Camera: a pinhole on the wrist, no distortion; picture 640 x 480 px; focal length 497.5 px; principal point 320.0 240.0 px. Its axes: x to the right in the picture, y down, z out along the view. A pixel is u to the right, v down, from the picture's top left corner.
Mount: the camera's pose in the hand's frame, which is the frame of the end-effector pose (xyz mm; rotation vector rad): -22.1 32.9 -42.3 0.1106 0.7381 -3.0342
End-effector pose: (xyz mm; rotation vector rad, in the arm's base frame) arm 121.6 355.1 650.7 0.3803 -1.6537 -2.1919
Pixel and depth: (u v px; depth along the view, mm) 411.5 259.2 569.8
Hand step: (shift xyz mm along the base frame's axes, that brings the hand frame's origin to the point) -74.9 516.4 -117.0
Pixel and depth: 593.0 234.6 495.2
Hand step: 106.2 517.6 -79.7
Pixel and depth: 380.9 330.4 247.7
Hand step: -21.1 192.3 -74.0
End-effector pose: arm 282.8 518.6 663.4 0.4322 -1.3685 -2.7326
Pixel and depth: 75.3 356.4 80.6
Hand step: -17.1 28.6 -6.2
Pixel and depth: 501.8 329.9 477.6
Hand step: 145.5 453.3 28.3
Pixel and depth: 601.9 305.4 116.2
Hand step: 80.2 74.9 22.0
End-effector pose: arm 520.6 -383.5 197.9 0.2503 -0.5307 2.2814
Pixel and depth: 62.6 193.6 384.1
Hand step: -16.7 18.8 377.5
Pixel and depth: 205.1 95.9 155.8
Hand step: -0.6 -52.7 106.7
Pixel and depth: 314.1 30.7 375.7
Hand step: 37.8 -193.5 308.8
